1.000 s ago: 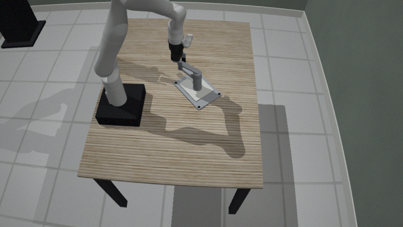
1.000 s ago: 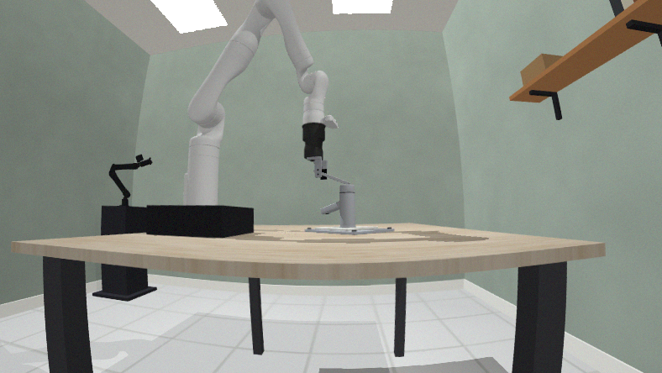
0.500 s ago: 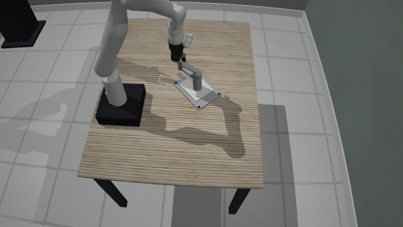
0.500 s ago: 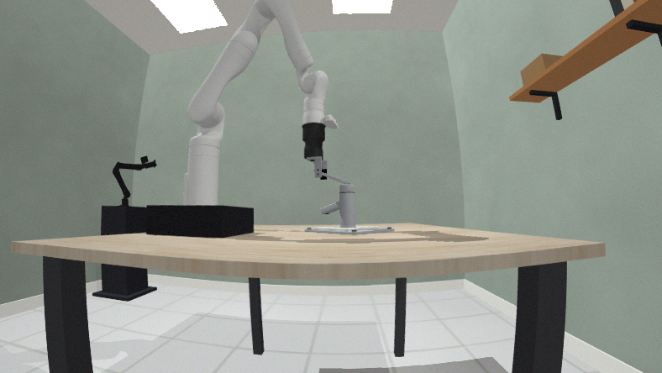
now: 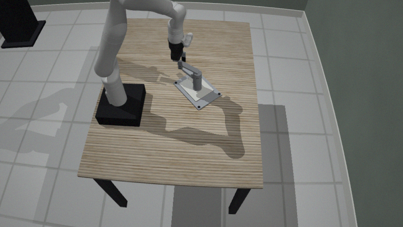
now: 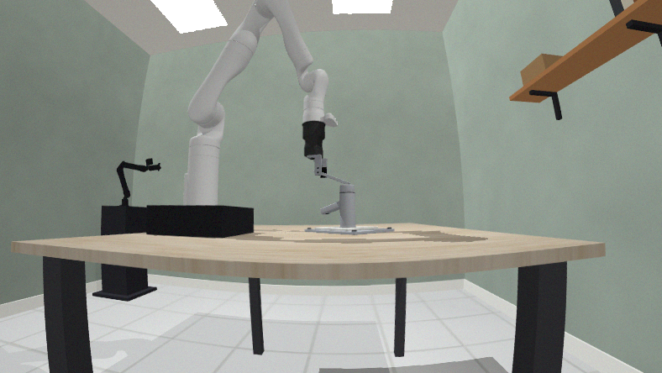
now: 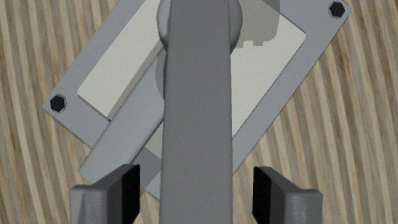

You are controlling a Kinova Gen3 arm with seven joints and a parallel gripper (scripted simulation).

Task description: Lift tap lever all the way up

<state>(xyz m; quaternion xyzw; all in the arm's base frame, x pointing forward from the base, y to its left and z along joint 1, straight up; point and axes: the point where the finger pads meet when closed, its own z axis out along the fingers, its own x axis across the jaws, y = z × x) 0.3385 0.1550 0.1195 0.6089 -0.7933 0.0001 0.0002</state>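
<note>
Now: the lever 30 mm ahead of my hand, 20 mm below it and 10 mm to the right of it. From my hand the other things lie so: plate (190 mm below, 80 mm ahead, 20 mm to the right); then grey tap (80 mm below, 60 mm ahead).
</note>
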